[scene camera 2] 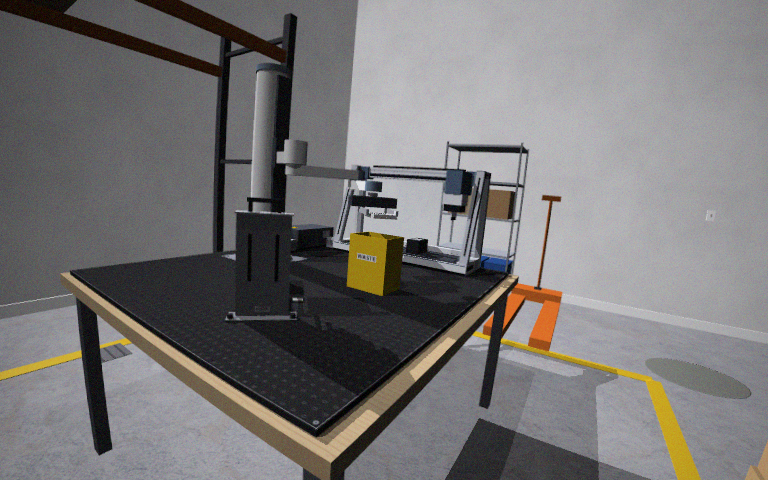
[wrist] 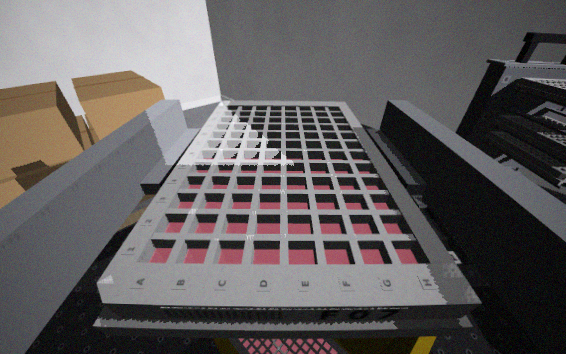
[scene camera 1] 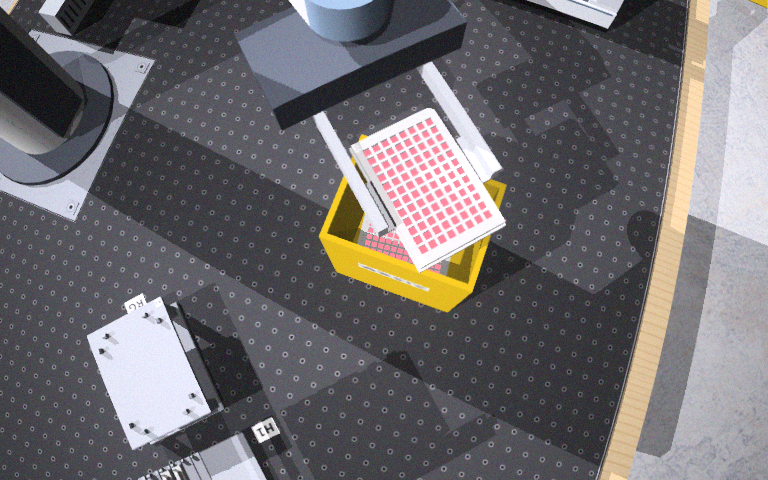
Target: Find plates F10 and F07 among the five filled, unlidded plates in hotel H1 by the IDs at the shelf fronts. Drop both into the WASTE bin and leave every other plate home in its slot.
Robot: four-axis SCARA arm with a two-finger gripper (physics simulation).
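Frame: origin at the arm's base, x left, y back, z up, level; centimetres.
Where they show: gripper, fingertip midpoint: [scene camera 2: 382,213] [wrist: 283,119] [scene camera 1: 440,202]; arm's base, link origin: [scene camera 1: 52,118].
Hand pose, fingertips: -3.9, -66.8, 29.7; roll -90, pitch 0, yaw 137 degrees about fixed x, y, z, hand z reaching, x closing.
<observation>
Things, the pixels of their top centre, and the offset from my fingertips, as dx, dy, dz.
- plate F07, top centre: [wrist: 283,144] [scene camera 1: 427,181] [scene camera 2: 380,213] +1.5, +1.7, -0.3
- yellow WASTE bin, top centre: [wrist: 291,259] [scene camera 1: 414,209] [scene camera 2: 377,235] +1.3, +2.2, -8.4
- pink-filled plate, top centre: [scene camera 1: 404,248] [wrist: 289,347] +1.3, +2.6, -26.4
My gripper [scene camera 1: 439,199] [scene camera 2: 383,213] [wrist: 283,119] is shut on plate F07 [scene camera 1: 427,181] [wrist: 300,285], a white plate with pink-filled wells and its ID on the front edge. It holds the plate level above the yellow WASTE bin [scene camera 1: 351,260] [scene camera 2: 390,266] [wrist: 424,346], turned relative to the bin's walls. In scene camera 1 the plate covers part of the bin's opening. Another pink-filled plate [scene camera 1: 385,244] [wrist: 285,345] lies inside the bin, partly hidden; its ID is not readable. Part of hotel H1 shows by its H1 label [scene camera 1: 265,430]; its shelf-front IDs do not show.
A pale RG stand [scene camera 1: 148,373] is left of the bin in scene camera 1. A dark tower with a top handle [scene camera 2: 263,260] stands near the bin in scene camera 2. A gantry machine [scene camera 2: 481,226] stands behind the bin. The table's wooden edge [scene camera 1: 651,316] runs along the right.
</observation>
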